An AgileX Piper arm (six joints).
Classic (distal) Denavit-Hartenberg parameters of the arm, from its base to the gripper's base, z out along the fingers. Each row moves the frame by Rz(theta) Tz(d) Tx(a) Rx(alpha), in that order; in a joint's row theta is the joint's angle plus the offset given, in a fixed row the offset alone. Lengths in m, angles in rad.
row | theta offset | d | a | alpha
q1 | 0 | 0.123 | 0 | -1.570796
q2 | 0.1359 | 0 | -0.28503 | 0
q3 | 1.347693 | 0 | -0.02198 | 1.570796
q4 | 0 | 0.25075 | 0 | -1.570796
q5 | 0 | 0 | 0 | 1.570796
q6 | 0 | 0.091 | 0 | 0
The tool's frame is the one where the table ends.
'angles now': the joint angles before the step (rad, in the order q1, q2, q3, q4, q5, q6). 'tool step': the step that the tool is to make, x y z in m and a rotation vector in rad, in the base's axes. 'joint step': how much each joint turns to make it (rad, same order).
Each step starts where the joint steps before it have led.
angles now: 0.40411, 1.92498, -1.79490, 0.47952, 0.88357, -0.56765
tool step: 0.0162, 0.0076, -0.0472, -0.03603, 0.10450, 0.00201
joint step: -0.00006, 0.10496, -0.00016, 0.00769, 0.00613, 0.00006
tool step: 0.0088, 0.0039, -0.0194, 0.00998, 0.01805, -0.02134
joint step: -0.00001, 0.04643, 0.00009, 0.01975, -0.03845, -0.00013
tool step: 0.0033, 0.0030, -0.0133, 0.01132, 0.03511, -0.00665
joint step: 0.00015, 0.03045, -0.00030, 0.02487, -0.00281, 0.00034
